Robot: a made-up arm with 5 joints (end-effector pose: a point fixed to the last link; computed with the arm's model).
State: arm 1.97 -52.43 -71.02 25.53 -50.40
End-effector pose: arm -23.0 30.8 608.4 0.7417 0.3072 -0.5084 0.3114
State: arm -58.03 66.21 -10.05 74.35 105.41
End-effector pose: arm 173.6 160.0 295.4 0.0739 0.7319 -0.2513 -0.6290
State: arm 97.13 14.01 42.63 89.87 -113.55
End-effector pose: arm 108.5 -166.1 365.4 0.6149 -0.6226 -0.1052 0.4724
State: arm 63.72 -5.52 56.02 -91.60 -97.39
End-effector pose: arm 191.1 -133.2 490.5 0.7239 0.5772 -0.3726 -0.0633
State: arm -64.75 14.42 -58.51 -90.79 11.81
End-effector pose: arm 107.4 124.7 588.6 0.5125 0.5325 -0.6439 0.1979
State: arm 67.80 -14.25 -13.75 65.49 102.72
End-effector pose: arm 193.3 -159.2 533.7 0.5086 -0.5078 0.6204 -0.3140
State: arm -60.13 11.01 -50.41 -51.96 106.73
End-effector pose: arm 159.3 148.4 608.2 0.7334 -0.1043 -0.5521 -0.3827
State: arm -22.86 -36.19 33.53 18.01 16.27
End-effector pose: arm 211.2 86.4 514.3 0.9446 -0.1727 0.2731 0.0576
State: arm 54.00 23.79 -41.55 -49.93 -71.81
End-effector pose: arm 249.9 -158.2 570.4 0.8365 0.3309 -0.4356 -0.0329
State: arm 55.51 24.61 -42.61 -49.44 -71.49
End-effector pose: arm 247.1 -163.2 569.7 0.8364 0.3249 -0.4389 -0.0472
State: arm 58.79 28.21 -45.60 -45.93 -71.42
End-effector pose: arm 243.8 -179.8 564.4 0.8330 0.3360 -0.4300 -0.0912
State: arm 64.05 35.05 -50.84 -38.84 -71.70
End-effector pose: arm 236.7 -209.3 551.8 0.8184 0.3686 -0.4076 -0.1679
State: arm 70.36 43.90 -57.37 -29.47 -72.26
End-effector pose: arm 222.6 -244.8 531.7 0.7843 0.4171 -0.3780 -0.2608
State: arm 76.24 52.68 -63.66 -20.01 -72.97
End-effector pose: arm 203.4 -275.7 507.6 0.7341 0.4692 -0.3491 -0.3449
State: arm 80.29 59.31 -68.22 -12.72 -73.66
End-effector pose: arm 187.1 -295.3 486.7 0.6860 0.5116 -0.3268 -0.4010
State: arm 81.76 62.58 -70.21 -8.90 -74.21
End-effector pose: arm 180.7 -303.4 475.0 0.6587 0.5370 -0.3126 -0.4242
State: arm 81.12 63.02 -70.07 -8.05 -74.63
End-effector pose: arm 183.9 -303.9 472.3 0.6540 0.5482 -0.3047 -0.4229
